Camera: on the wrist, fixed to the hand. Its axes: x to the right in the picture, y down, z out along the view.
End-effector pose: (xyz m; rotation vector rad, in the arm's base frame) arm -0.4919 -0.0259 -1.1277 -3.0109 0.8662 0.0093
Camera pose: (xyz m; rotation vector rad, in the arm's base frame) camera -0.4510 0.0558 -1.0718 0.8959 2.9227 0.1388
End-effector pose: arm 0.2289 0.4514 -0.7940 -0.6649 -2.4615 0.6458
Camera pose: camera 0.2381 0.3931 -0.7047 2.3574 -0.6801 -0.7742
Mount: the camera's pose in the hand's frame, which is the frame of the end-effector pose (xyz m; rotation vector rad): -0.0092 -0.0913 -0.0552 -0.0955 0.1604 -3.1020
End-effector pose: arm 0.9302 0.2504 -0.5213 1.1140 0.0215 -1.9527
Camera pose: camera 0.9080 0.3358 -0.5820 -0.0569 -1.0718 0.9164
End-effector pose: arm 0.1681 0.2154 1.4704 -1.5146 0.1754 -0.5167
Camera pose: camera 0.1171 0.1719 1.5539 0.2711 1.7277 1.9891
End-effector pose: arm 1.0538 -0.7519 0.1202 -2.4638 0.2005 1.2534
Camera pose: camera 1.1160 -0.6893 0.1808 -0.2873 -2.1971 -0.5498
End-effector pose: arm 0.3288 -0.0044 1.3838 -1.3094 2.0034 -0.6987
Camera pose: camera 0.3440 -0.0242 1.4879 2.0156 1.2106 0.8558
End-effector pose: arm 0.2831 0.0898 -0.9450 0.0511 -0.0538 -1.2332
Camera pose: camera 0.1979 0.0689 -1.0064 -0.0715 -0.1963 1.9389
